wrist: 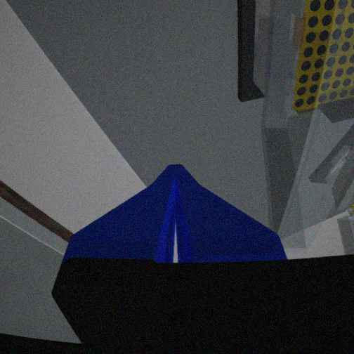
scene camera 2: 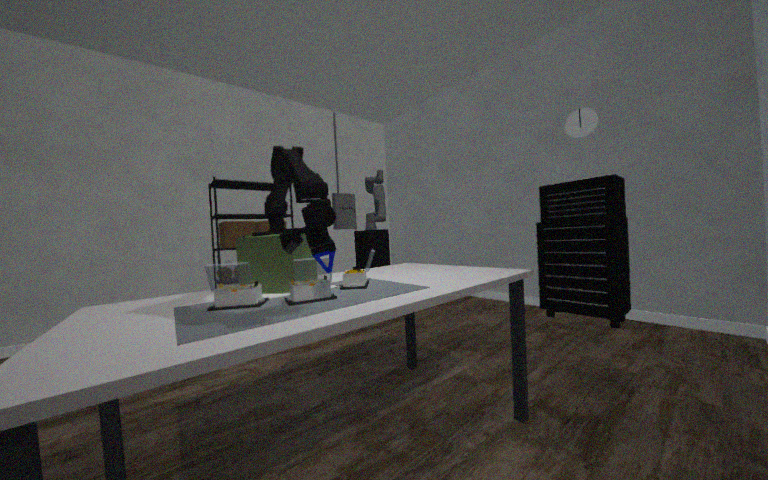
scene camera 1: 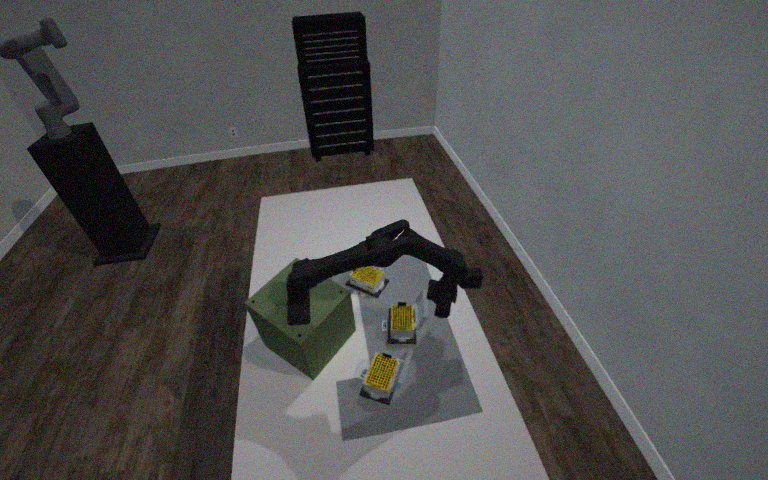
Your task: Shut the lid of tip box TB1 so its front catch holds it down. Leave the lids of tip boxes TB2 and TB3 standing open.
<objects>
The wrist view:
my gripper: 175,175
clear lid: 300,117
grey mat: 163,88
</objects>
